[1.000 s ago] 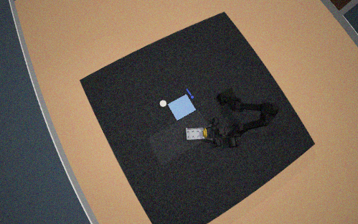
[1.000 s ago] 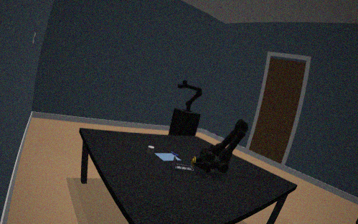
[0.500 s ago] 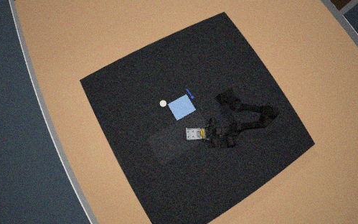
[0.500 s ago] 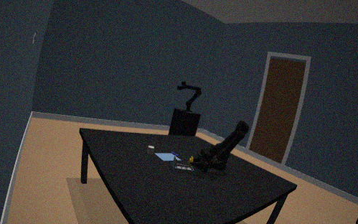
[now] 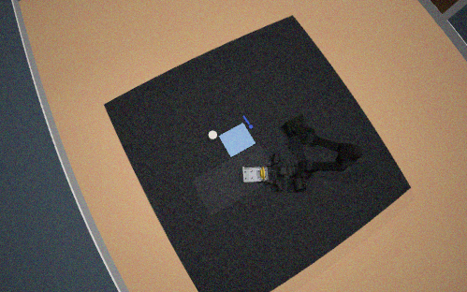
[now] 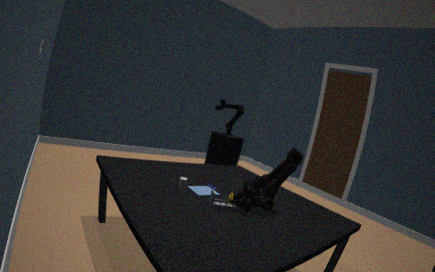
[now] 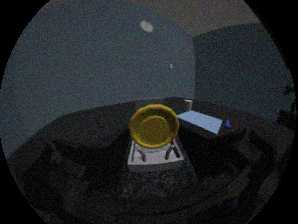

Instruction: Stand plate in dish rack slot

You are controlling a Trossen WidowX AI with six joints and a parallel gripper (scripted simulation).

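Right now my gripper tip is 10 mm past the plate. The rest, counted from my gripper tip: dish rack (30 mm below, 20 mm ahead, 10 mm to the right); small white cylinder (300 mm to the right, 80 mm ahead, 30 mm below).
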